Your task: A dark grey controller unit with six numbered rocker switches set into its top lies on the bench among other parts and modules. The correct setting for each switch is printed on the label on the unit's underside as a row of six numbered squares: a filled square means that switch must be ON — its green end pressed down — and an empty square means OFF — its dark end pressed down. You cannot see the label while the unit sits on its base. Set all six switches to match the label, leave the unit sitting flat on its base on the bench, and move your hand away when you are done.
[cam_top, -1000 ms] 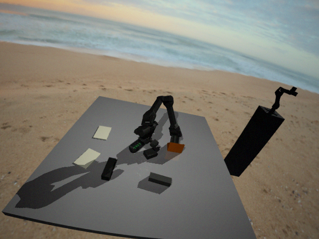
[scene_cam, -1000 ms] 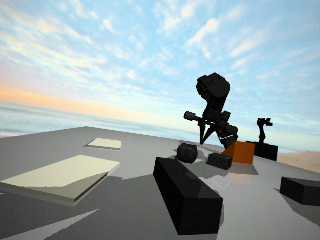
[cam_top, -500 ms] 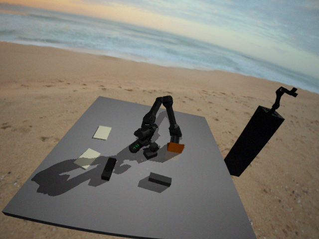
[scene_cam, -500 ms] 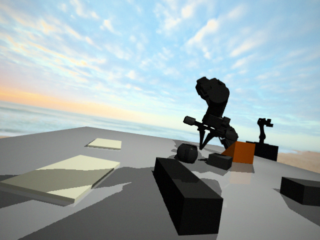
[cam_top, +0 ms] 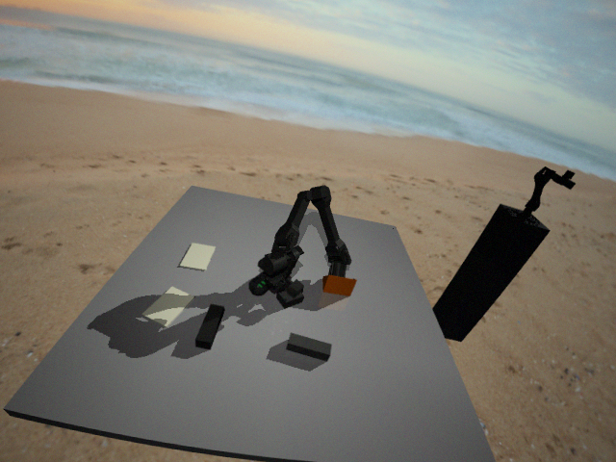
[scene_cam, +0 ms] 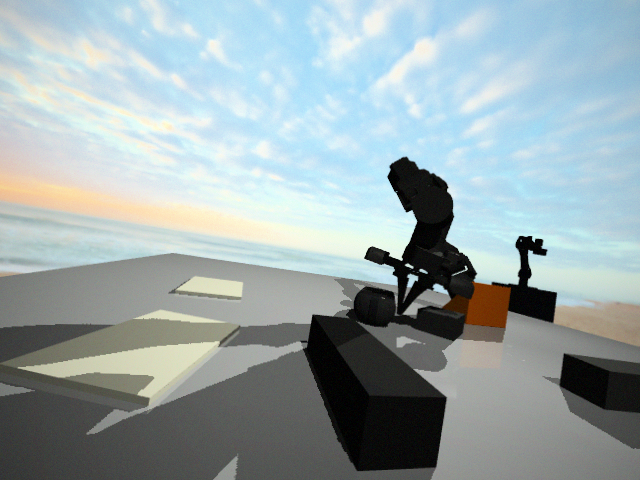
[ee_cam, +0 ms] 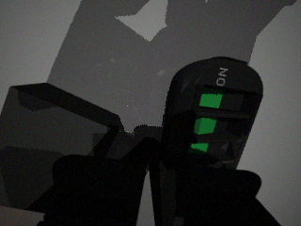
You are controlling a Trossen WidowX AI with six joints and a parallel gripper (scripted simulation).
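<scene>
My gripper tip is 7 cm past the small dark block and 2 cm to the right of it. Round my gripper tip: long black block: 24 cm to the left, 15 cm ahead; grey block: 22 cm to the left, 17 cm behind.
</scene>
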